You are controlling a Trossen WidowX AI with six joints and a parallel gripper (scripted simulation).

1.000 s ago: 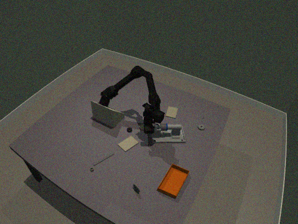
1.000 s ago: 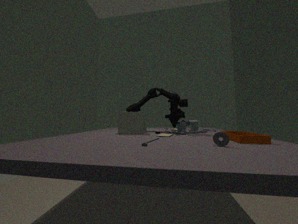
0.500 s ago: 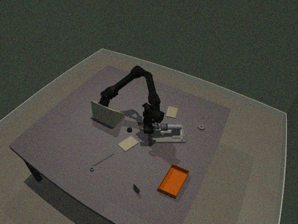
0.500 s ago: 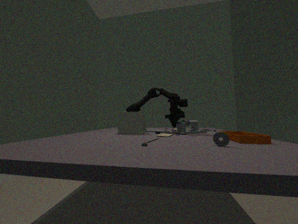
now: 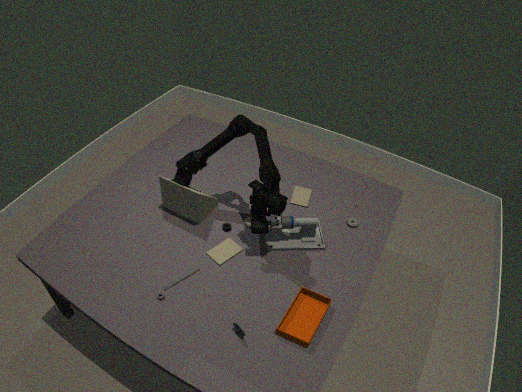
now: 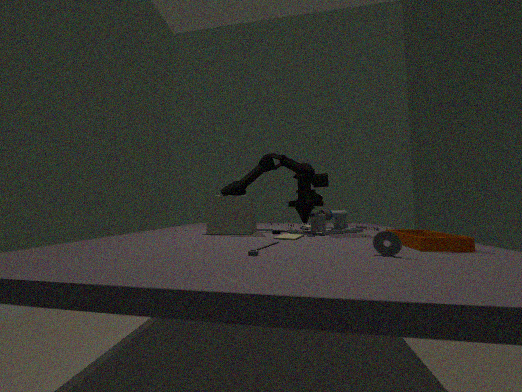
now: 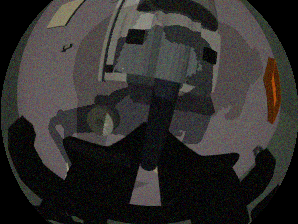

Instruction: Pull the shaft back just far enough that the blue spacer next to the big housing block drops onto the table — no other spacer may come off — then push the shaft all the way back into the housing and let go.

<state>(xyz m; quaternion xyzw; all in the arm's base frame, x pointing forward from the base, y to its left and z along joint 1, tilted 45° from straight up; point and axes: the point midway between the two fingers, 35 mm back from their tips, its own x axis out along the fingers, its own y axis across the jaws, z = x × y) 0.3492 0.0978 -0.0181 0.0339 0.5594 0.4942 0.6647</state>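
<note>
The white ring lies 70 mm behind my gripper tip, 40 mm to the left of it and 40 mm below it. The rest, counted from my gripper tip: black ring: 120 mm behind, 40 mm to the right, 40 mm below; dark shaft: 60 mm ahead, 50 mm to the left, 30 mm above; blue spacer: 100 mm ahead, 80 mm to the left, 30 mm above.
</note>
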